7 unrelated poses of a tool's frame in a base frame.
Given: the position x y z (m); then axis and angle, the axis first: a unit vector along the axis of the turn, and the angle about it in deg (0 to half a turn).
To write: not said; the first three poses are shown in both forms.
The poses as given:
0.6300, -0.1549, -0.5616, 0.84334, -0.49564, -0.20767, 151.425
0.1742, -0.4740, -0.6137, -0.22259, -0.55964, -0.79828, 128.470
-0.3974, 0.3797, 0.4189, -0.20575, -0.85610, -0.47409, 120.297
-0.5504, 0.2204, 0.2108, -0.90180, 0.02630, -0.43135, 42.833
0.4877, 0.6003, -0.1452, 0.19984, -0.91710, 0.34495, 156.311
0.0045, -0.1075, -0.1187, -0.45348, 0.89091, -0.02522, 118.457
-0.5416, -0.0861, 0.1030, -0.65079, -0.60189, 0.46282, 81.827
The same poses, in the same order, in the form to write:
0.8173, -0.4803, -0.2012, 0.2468, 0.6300, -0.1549, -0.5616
-0.2005, -0.5040, -0.7189, 0.4347, 0.1742, -0.4740, -0.6137
-0.1785, -0.7425, -0.4112, 0.4978, -0.3974, 0.3797, 0.4189
-0.3293, 0.0096, -0.1575, 0.9310, -0.5504, 0.2204, 0.2108
0.1956, -0.8976, 0.3376, 0.2053, 0.4877, 0.6003, -0.1452
-0.3896, 0.7655, -0.0217, 0.5116, 0.0045, -0.1075, -0.1187
-0.4262, -0.3942, 0.3031, 0.7557, -0.5416, -0.0861, 0.1030

